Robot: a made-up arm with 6 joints. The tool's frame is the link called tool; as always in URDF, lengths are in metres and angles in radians. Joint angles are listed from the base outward.
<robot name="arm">
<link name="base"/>
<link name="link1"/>
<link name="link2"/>
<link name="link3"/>
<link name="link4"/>
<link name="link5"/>
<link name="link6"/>
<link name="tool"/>
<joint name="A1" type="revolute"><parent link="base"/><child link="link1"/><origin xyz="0.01 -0.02 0.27" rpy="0 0 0"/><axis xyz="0 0 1"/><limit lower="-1.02" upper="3.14"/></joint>
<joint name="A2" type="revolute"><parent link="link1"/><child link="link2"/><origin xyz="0 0 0.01" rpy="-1.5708 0 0"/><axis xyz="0 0 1"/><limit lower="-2.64" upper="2.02"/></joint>
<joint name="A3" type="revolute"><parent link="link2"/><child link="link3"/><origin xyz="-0.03 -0.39 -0.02" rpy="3.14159 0 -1.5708"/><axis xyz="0 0 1"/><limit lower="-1.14" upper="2.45"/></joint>
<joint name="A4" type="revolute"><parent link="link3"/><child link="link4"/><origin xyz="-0.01 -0.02 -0.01" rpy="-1.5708 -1.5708 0"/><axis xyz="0 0 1"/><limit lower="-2.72" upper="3.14"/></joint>
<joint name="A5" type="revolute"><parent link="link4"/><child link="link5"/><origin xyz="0 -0.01 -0.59" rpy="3.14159 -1.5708 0"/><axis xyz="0 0 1"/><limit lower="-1.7" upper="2.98"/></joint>
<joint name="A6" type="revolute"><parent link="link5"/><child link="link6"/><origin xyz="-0.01 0.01 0.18" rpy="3.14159 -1.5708 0"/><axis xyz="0 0 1"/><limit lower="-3.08" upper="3.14"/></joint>
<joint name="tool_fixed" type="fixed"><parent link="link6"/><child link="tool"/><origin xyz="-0.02 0 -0.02" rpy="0.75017 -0.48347 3.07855"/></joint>
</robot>
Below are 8 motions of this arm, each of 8 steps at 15 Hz.
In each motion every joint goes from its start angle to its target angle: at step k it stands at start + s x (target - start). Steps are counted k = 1, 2, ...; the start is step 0. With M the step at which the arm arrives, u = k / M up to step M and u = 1 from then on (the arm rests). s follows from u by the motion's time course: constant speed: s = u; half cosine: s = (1 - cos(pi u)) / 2; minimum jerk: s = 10 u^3 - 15 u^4 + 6 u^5.
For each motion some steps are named. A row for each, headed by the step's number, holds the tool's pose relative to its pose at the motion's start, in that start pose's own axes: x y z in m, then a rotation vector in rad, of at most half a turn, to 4 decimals.
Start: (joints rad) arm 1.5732 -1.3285 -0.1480 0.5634 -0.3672 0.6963
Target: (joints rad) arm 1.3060 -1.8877 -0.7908 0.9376 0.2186 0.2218
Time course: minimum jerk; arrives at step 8
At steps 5, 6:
5: 0.1377 0.0404 0.0663 -0.1693 0.3001 -0.0037
6: 0.1758 0.0433 0.0714 -0.2199 0.3485 0.0350

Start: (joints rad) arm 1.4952 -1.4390 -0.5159 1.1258 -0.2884 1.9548
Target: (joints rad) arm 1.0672 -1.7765 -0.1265 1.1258 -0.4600 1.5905
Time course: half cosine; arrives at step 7
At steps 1, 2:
1: 0.0059 0.0237 -0.0022 0.0277 -0.0318 -0.0096
2: 0.0209 0.0916 -0.0022 0.1075 -0.1161 -0.0412

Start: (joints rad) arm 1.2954 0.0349 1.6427 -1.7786 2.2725 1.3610
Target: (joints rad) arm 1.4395 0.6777 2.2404 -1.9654 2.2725 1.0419
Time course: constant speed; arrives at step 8
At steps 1, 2, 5, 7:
1: -0.0105 0.0268 -0.0194 0.0191 -0.0066 -0.0216
2: -0.0237 0.0534 -0.0378 0.0379 -0.0124 -0.0438
5: -0.0778 0.1294 -0.0846 0.0919 -0.0239 -0.1135
7: -0.1251 0.1755 -0.1078 0.1255 -0.0268 -0.1624

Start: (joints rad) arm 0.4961 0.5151 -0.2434 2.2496 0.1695 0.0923
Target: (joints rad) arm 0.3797 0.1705 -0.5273 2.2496 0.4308 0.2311
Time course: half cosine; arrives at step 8
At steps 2, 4, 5, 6, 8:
2: 0.0160 0.0130 0.0067 -0.0163 0.0142 0.0119
4: 0.0555 0.0399 0.0242 -0.0547 0.0509 0.0386
5: 0.0772 0.0516 0.0343 -0.0749 0.0723 0.0518
6: 0.0956 0.0600 0.0431 -0.0917 0.0912 0.0623
8: 0.1122 0.0664 0.0512 -0.1066 0.1089 0.0712

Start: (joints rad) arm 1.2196 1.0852 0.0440 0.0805 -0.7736 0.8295
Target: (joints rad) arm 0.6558 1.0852 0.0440 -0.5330 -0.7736 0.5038
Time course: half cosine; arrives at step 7
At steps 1, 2, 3, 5, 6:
1: -0.0061 0.0101 -0.0138 -0.0466 -0.0486 -0.0215
2: -0.0204 0.0365 -0.0529 -0.1772 -0.1850 -0.0816
3: -0.0347 0.0700 -0.1097 -0.3658 -0.3822 -0.1681
5: -0.0440 0.1239 -0.2250 -0.7656 -0.7985 -0.3435
6: -0.0423 0.1372 -0.2603 -0.8980 -0.9348 -0.3973

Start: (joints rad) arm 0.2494 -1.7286 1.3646 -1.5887 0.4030 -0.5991
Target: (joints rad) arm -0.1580 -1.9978 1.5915 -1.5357 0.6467 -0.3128
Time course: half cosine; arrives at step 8
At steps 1, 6, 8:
1: 0.0048 0.0174 -0.0130 0.0171 -0.0092 0.0054
6: 0.1861 0.4121 -0.2048 0.2811 -0.2535 0.0757
8: 0.2347 0.4804 -0.2210 0.3065 -0.3026 0.0778

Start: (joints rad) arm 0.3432 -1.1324 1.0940 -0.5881 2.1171 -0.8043
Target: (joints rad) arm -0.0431 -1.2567 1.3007 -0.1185 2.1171 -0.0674
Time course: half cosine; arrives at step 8
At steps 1, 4, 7, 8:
1: 0.0028 0.0059 -0.0150 0.0087 -0.0144 0.0078
4: 0.0710 0.0679 -0.2003 0.0665 -0.1846 0.1351
7: 0.1980 0.1021 -0.3800 0.0271 -0.3228 0.3042
8: 0.2108 0.1032 -0.3941 0.0195 -0.3318 0.3191

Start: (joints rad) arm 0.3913 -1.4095 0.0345 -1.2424 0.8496 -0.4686
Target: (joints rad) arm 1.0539 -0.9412 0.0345 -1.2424 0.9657 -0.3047
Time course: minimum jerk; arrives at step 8
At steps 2, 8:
2: -0.0344 0.0023 0.0155 -0.0226 0.0666 -0.0388
8: -0.2152 0.1815 0.1809 -0.0441 0.5999 -0.4536

